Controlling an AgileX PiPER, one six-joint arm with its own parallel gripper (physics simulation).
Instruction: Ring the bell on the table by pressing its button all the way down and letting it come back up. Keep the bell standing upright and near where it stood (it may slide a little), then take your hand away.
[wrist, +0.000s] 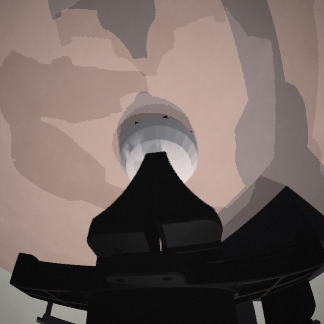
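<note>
The bell (159, 136), a round silver-white dome with a darker grey rim, stands upright on the pinkish table (200, 75) near the middle of the wrist view. My gripper (157, 163) is shut, its black fingertips together with nothing seen between them. The fingertips overlap the lower middle of the dome in the view and hide the bell's button and near part. Whether the tips touch the bell cannot be told.
Several overlapping grey-brown shadows of the arm and gripper lie across the table, around the bell and along the right side. The table's edge shows at the lower left, with a pale grey floor beyond it.
</note>
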